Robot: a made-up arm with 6 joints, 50 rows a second.
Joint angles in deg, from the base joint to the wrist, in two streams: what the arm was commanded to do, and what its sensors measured. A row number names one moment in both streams.
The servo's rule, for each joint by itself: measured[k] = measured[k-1] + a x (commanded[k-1-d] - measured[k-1]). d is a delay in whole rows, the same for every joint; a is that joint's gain. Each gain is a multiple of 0.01, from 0.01 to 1. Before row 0 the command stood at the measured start. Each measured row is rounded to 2 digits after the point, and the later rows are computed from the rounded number. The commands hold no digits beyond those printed.
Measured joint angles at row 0:
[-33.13, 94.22, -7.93, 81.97, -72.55, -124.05]
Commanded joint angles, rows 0 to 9:
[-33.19, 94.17, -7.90, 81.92, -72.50, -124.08]
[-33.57, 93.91, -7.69, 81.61, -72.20, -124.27]
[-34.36, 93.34, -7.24, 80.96, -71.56, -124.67]
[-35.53, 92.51, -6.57, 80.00, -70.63, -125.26]
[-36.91, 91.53, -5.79, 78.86, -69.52, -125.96]
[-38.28, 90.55, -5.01, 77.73, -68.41, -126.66]
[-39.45, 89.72, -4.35, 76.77, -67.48, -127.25]
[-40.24, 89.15, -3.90, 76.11, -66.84, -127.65]
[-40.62, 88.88, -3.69, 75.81, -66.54, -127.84]
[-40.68, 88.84, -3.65, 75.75, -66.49, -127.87]
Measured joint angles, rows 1 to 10:
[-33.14, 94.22, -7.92, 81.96, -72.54, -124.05]
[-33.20, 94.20, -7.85, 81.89, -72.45, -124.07]
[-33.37, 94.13, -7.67, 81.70, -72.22, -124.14]
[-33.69, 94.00, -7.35, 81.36, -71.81, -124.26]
[-34.17, 93.80, -6.90, 80.86, -71.21, -124.45]
[-34.79, 93.54, -6.35, 80.23, -70.48, -124.69]
[-35.49, 93.23, -5.77, 79.54, -69.70, -124.97]
[-36.20, 92.90, -5.23, 78.85, -68.96, -125.26]
[-36.86, 92.58, -4.78, 78.24, -68.33, -125.54]
[-37.43, 92.28, -4.45, 77.74, -67.85, -125.80]
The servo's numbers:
d 0
a 0.15 0.08 0.29 0.20 0.26 0.11

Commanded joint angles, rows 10 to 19:
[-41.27, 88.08, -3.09, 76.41, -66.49, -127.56]
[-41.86, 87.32, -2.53, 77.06, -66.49, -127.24]
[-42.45, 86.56, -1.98, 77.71, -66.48, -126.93]
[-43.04, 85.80, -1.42, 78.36, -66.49, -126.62]
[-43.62, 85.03, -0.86, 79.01, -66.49, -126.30]
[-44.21, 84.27, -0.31, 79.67, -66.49, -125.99]
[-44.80, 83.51, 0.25, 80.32, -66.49, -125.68]
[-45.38, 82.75, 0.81, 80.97, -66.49, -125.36]
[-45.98, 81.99, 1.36, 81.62, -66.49, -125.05]
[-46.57, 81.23, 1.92, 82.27, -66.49, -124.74]
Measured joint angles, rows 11 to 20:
[-38.01, 91.94, -4.06, 77.47, -67.50, -125.99]
[-38.59, 91.57, -3.62, 77.39, -67.24, -126.13]
[-39.17, 91.17, -3.14, 77.45, -67.04, -126.22]
[-39.75, 90.74, -2.64, 77.63, -66.90, -126.26]
[-40.33, 90.28, -2.12, 77.91, -66.79, -126.26]
[-40.91, 89.80, -1.60, 78.26, -66.71, -126.23]
[-41.49, 89.30, -1.06, 78.67, -66.65, -126.17]
[-42.07, 88.78, -0.52, 79.13, -66.61, -126.08]
[-42.66, 88.24, 0.03, 79.63, -66.58, -125.97]
[-43.25, 87.68, 0.58, 80.16, -66.56, -125.83]

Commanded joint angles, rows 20 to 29:
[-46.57, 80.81, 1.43, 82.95, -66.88, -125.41]
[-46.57, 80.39, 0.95, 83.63, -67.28, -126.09]
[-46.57, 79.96, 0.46, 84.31, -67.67, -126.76]
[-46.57, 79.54, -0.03, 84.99, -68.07, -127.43]
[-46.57, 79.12, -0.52, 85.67, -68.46, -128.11]
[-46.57, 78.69, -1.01, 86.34, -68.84, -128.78]
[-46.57, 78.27, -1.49, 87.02, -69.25, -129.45]
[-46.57, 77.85, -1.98, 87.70, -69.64, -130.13]
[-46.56, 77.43, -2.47, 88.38, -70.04, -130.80]
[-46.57, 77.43, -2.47, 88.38, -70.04, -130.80]
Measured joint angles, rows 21 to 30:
[-43.75, 87.13, 0.83, 80.72, -66.64, -125.78]
[-44.17, 86.59, 0.86, 81.30, -66.81, -125.81]
[-44.53, 86.06, 0.74, 81.90, -67.03, -125.91]
[-44.84, 85.54, 0.52, 82.52, -67.30, -126.08]
[-45.10, 85.03, 0.22, 83.15, -67.60, -126.30]
[-45.32, 84.52, -0.14, 83.79, -67.92, -126.57]
[-45.51, 84.02, -0.53, 84.44, -68.27, -126.89]
[-45.67, 83.53, -0.95, 85.09, -68.63, -127.25]
[-45.80, 83.04, -1.39, 85.75, -69.00, -127.64]
[-45.92, 82.59, -1.70, 86.28, -69.27, -127.99]

